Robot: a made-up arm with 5 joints. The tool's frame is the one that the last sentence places.
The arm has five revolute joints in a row. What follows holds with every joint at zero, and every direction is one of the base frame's.
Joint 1 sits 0.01 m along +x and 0.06 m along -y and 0.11 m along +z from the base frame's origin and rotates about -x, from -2.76 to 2.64 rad.
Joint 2 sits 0.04 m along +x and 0.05 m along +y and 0.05 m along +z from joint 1 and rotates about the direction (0.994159, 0.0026, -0.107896), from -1.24 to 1.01 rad.
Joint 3 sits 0.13 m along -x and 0.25 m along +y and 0.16 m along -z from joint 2 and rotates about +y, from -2.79 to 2.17 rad.
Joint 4 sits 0.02 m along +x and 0.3 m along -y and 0.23 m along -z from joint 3 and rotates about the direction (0.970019, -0.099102, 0.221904), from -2.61 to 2.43 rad.
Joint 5 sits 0.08 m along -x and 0.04 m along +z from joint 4 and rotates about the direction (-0.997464, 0.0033, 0.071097), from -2.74 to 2.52 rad.
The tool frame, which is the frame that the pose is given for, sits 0.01 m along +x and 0.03 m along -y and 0.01 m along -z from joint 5; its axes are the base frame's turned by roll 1.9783, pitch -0.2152 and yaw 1.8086 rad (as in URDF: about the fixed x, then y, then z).
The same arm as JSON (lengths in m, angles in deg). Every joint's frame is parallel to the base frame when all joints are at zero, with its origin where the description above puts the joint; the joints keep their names.
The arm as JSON. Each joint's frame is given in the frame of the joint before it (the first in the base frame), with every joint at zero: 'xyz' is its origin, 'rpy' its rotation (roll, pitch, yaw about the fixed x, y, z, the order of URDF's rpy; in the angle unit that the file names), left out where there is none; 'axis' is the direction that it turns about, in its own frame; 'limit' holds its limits. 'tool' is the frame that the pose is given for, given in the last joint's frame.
{
  "units": {
    "length": "m",
    "angle": "deg"
  },
  "joints": [
    {
      "name": "joint 1",
      "type": "revolute",
      "origin": {
        "xyz": [
          0.01,
          -0.06,
          0.11
        ]
      },
      "axis": [
        -1.0,
        0.0,
        0.0
      ],
      "limit": {
        "lower": -158.14,
        "upper": 151.26
      }
    },
    {
      "name": "joint 2",
      "type": "revolute",
      "origin": {
        "xyz": [
          0.04,
          0.05,
          0.05
        ]
      },
      "axis": [
        0.994159,
        0.0026,
        -0.107896
      ],
      "limit": {
        "lower": -71.05,
        "upper": 57.87
      }
    },
    {
      "name": "joint 3",
      "type": "revolute",
      "origin": {
        "xyz": [
          -0.13,
          0.25,
          -0.16
        ]
      },
      "axis": [
        0.0,
        1.0,
        0.0
      ],
      "limit": {
        "lower": -159.86,
        "upper": 124.33
      }
    },
    {
      "name": "joint 4",
      "type": "revolute",
      "origin": {
        "xyz": [
          0.02,
          -0.3,
          -0.23
        ]
      },
      "axis": [
        0.970019,
        -0.099102,
        0.221904
      ],
      "limit": {
        "lower": -149.54,
        "upper": 139.23
      }
    },
    {
      "name": "joint 5",
      "type": "revolute",
      "origin": {
        "xyz": [
          -0.08,
          0.0,
          0.04
        ]
      },
      "axis": [
        -0.997464,
        0.0033,
        0.071097
      ],
      "limit": {
        "lower": -156.99,
        "upper": 144.39
      }
    }
  ],
  "tool": {
    "origin": {
      "xyz": [
        0.01,
        -0.03,
        -0.01
      ],
      "rpy": [
        113.35,
        -12.33,
        103.63
      ]
    }
  }
}

